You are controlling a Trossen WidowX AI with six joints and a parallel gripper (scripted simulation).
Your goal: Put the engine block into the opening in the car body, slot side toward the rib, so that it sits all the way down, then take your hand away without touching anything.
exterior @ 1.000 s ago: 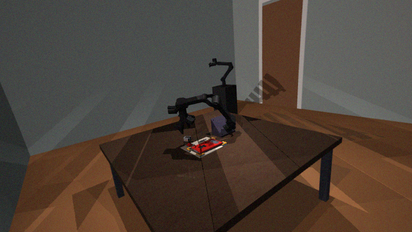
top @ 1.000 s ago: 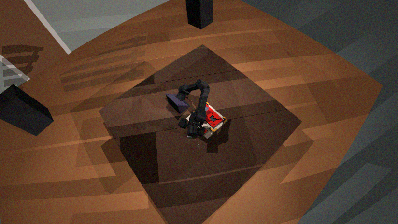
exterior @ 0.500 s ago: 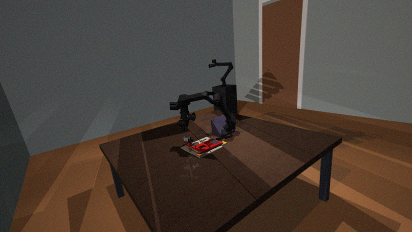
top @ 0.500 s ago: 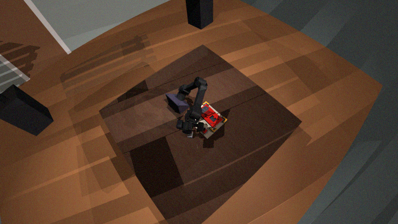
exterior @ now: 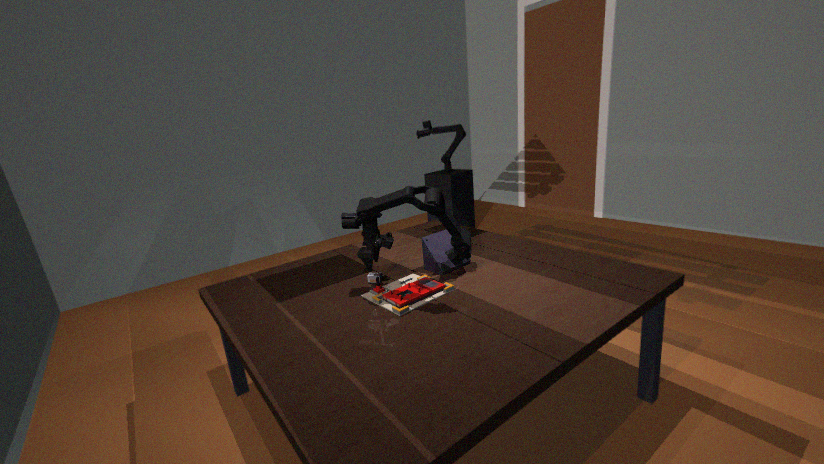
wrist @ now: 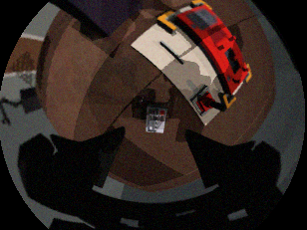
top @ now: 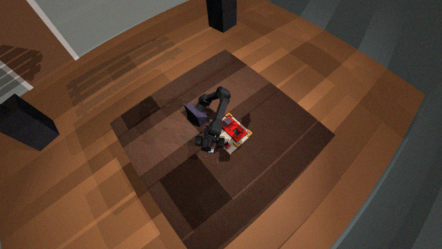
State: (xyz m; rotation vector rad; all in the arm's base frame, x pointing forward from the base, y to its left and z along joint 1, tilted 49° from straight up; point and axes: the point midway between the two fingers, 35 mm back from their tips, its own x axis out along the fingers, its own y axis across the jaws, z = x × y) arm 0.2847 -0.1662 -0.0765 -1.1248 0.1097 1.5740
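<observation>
Now: gripper tip 50 mm above the grey engine block.
</observation>
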